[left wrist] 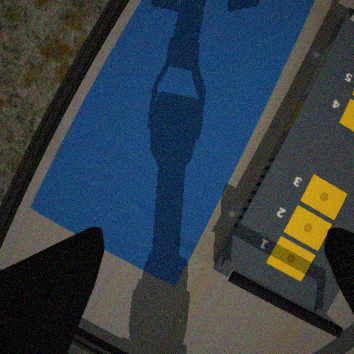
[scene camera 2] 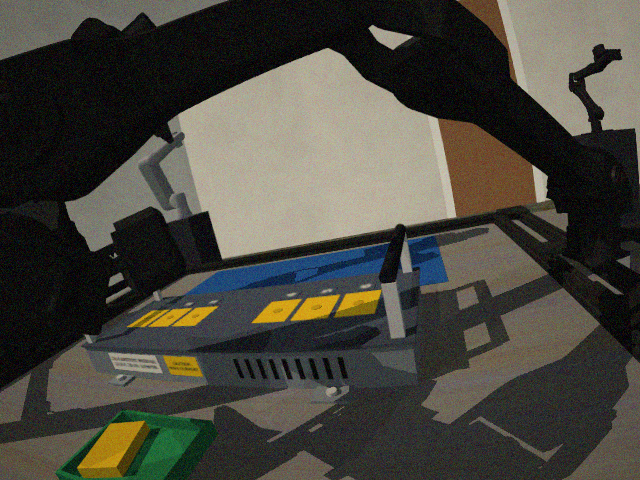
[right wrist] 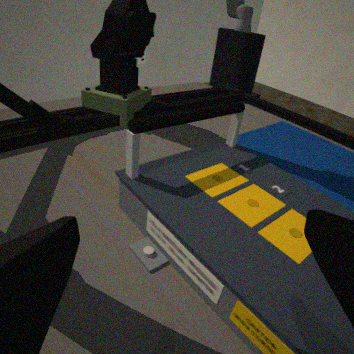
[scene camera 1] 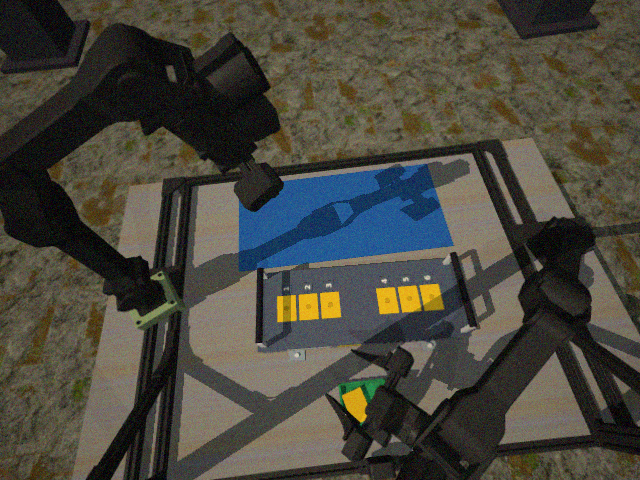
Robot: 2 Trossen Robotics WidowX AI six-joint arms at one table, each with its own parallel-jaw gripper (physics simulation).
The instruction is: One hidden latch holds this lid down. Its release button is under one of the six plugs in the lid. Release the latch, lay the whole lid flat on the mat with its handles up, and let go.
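Places are measured from the left arm's base along level axes (x up, y back, z right), in metres.
Pixels of known places: left gripper, fingertip midpoint: [left wrist: 215,239] [scene camera 2: 166,139]; right gripper, fingertip midpoint: [right wrist: 193,225] [scene camera 1: 338,371]; left arm's base, link origin: [right wrist: 117,88] [scene camera 1: 149,298]; right arm's base, link origin: [scene camera 2: 595,254] [scene camera 1: 544,249].
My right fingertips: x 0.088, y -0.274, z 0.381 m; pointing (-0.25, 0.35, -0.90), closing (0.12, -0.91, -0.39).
Ahead of a thing's pixels: the offset from my right fingertips to its top centre. "pt": to the spot under its first point. Level surfaces: height alone.
The dark grey lid [scene camera 1: 358,315] [scene camera 2: 232,315] [left wrist: 325,155] [right wrist: 210,232] sits level on its box, with a black-barred handle {pt dx -0.031, dy +0.062, dz -0.198 m} [scene camera 1: 260,305] [left wrist: 285,304] [right wrist: 187,117] at one end and another handle {pt dx -0.030, dy -0.307, dz +0.011 m} [scene camera 1: 463,289] [scene camera 2: 395,255] at the other. Yellow plugs numbered 1 to 6 are seated in it, including plug 1 {dx -0.092, dy +0.019, dz -0.180 m} [scene camera 1: 286,308] [left wrist: 291,259] and plug 6 {dx -0.092, dy -0.268, dz -0.017 m} [scene camera 1: 431,297]. The blue mat {dx -0.139 m} [scene camera 1: 310,191] [scene camera 2: 320,263] [left wrist: 100,150] [right wrist: 300,145] lies behind the box. My left gripper [scene camera 1: 258,191] [left wrist: 215,239] is open above the mat's left part. My right gripper [scene camera 1: 340,374] [right wrist: 193,225] is open in front of the box. The latch button is hidden.
A green tray {dx -0.124, dy -0.023, dz +0.080 m} [scene camera 1: 376,384] [scene camera 2: 180,449] holding a yellow block {dx -0.124, dy +0.001, dz +0.068 m} [scene camera 1: 355,404] [scene camera 2: 116,446] stands in front of the box, close to my right gripper in scene camera 1. Small brackets {pt dx -0.133, dy +0.054, dz -0.089 m} [scene camera 1: 296,354] [scene camera 2: 121,379] [right wrist: 150,254] stick out at the box's base. Black frame rails surround the work area.
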